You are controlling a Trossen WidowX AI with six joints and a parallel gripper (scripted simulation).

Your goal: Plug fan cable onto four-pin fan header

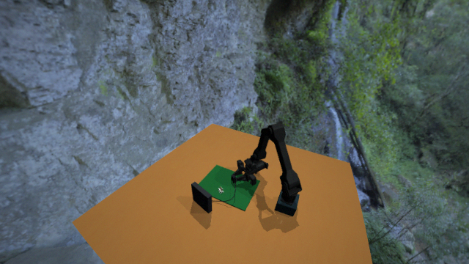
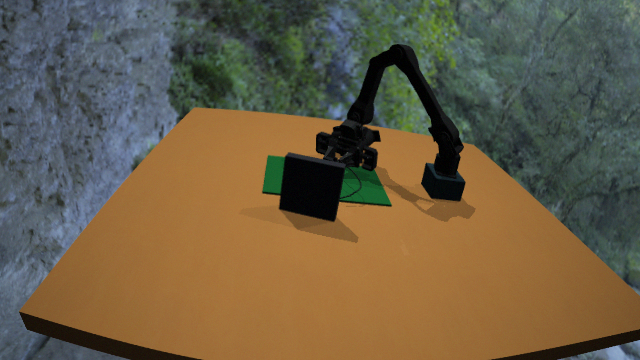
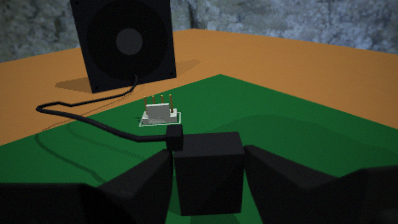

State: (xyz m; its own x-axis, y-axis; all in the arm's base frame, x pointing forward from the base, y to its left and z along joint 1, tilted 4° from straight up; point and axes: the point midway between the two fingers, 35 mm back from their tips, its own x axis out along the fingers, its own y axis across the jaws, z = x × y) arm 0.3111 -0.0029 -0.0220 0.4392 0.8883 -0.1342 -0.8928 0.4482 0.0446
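My gripper tip is 10 mm above the black plug. Also, from my gripper tip: white four-pin fan header: 10 mm ahead, 100 mm to the left, 30 mm below; then black fan: 20 mm ahead, 230 mm to the left, 30 mm above; then green board: 40 mm to the left, 50 mm below.
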